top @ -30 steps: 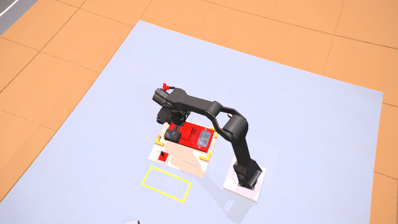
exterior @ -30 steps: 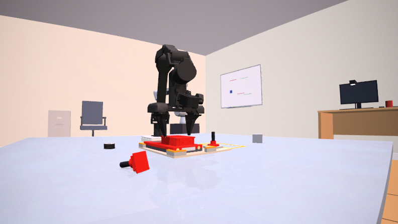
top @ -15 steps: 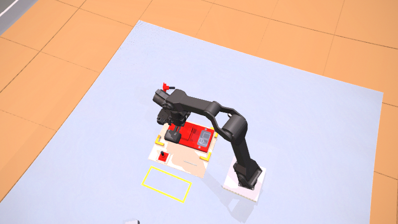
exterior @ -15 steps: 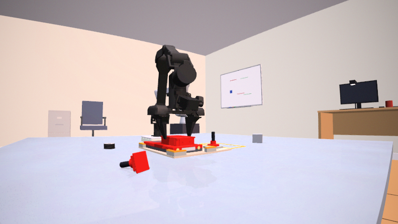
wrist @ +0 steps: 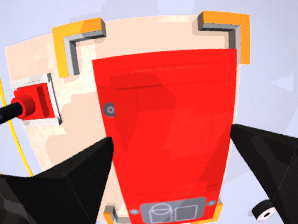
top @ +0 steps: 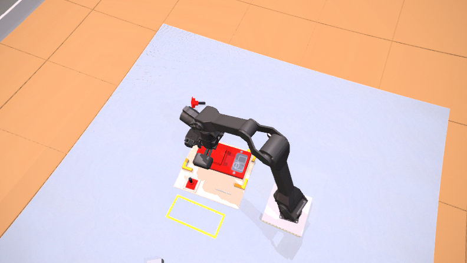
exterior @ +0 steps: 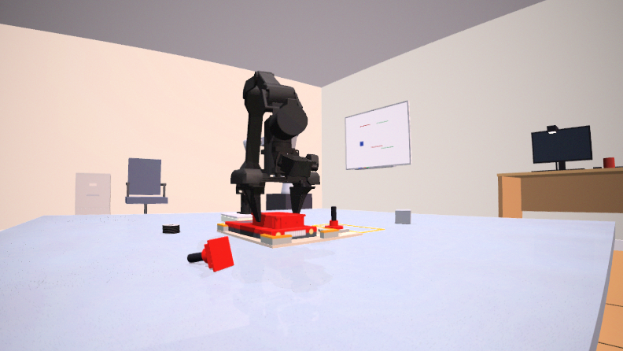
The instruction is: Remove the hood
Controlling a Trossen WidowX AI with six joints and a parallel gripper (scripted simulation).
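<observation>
The pale base plate is 30 mm to the left of my gripper tip, 30 mm behind it and 20 mm below it. The rest, counted from my gripper tip: small wheel (200 mm behind, 160 mm to the right, 30 mm below).
</observation>
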